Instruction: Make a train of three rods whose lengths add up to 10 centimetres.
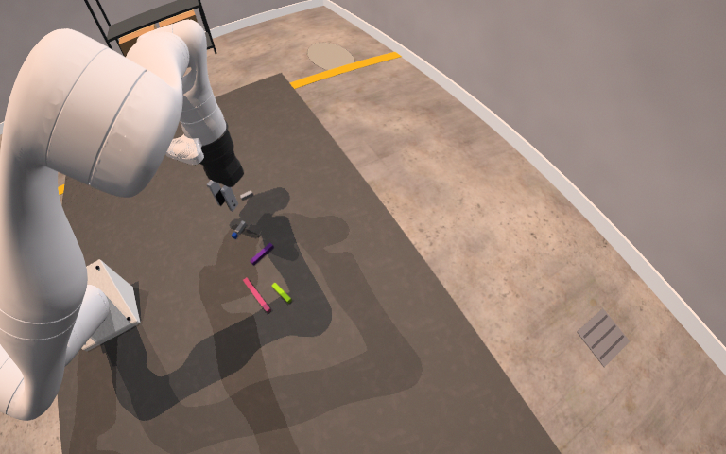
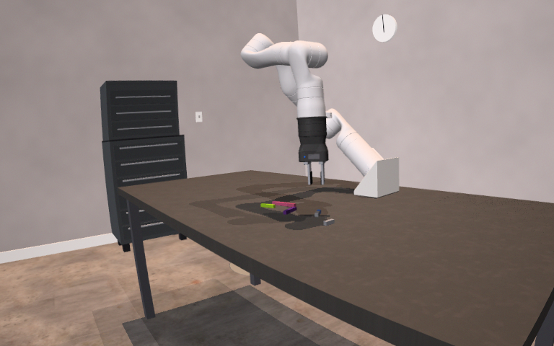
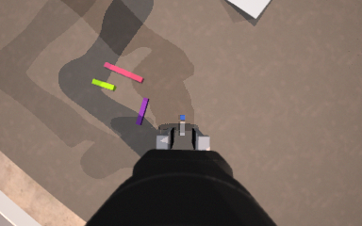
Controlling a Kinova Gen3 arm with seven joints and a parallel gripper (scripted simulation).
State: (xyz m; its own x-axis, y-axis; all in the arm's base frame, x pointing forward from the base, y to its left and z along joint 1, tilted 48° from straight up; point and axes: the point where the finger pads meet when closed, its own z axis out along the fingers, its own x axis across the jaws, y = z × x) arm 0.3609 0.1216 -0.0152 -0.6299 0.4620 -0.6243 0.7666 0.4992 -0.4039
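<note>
Right now my hand is 3 cm short of the purple rod, 9 cm to the left of it and 10 cm above it. Also, from my hand: lime rod (4 cm ahead, 19 cm to the right, 10 cm below); pink rod (1 cm behind, 18 cm to the right, 10 cm below); blue rod (2 cm behind, 2 cm to the right, 10 cm below).
</note>
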